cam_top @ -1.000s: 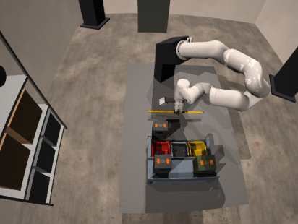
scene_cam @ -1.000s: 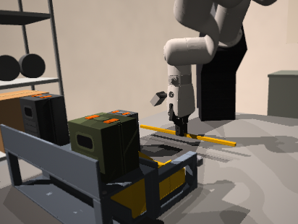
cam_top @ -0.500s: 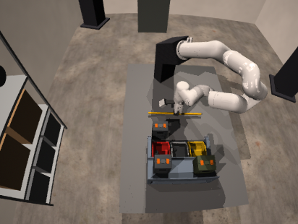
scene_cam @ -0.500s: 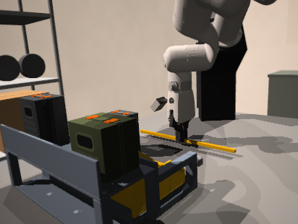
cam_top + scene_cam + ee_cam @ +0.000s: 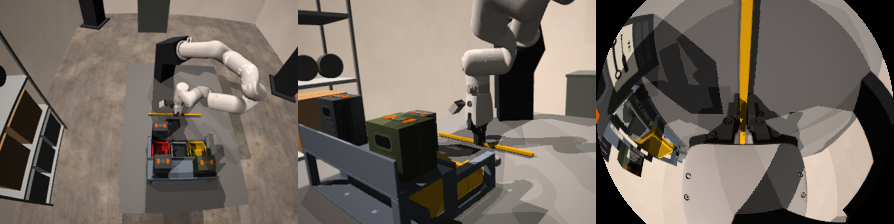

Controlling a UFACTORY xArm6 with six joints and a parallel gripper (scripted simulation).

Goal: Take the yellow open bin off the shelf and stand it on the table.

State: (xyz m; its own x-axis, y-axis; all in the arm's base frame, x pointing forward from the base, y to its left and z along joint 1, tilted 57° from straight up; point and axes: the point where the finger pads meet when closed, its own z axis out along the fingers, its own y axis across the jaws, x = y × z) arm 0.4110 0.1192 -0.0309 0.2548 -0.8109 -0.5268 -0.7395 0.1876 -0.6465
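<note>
Now: the yellow bar 20 mm below my hand. From my hand the other things lie so: grey bin 290 mm ahead, 100 mm to the left, 20 mm above; red bin 330 mm ahead, 10 mm to the right, 20 mm above; yellow open bin 250 mm ahead, 210 mm to the left, 20 mm above.
</note>
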